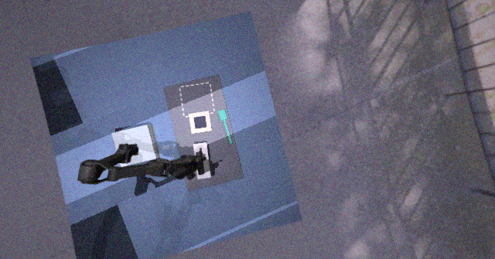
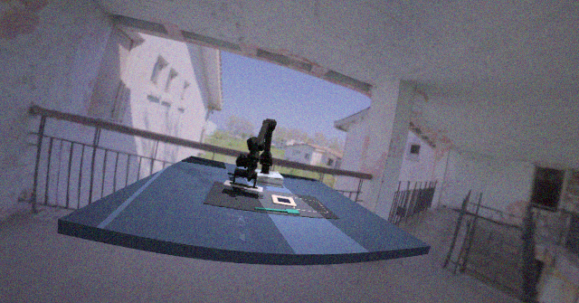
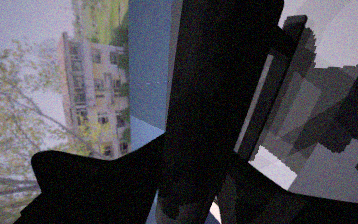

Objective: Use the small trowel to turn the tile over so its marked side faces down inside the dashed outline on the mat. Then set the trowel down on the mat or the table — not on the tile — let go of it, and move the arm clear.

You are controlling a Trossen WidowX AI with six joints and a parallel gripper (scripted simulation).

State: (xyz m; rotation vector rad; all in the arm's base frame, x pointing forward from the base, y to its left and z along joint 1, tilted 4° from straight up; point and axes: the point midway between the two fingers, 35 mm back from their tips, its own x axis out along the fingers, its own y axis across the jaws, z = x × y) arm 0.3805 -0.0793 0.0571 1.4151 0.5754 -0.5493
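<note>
The grey mat lies 14 cm to the left of my gripper tip, 11 cm below it and 1 cm behind it. Also, from my gripper tip: tile (20 cm to the left, 8 cm below, 3 cm behind); teal trowel (18 cm to the left, 12 cm ahead, 8 cm below).
</note>
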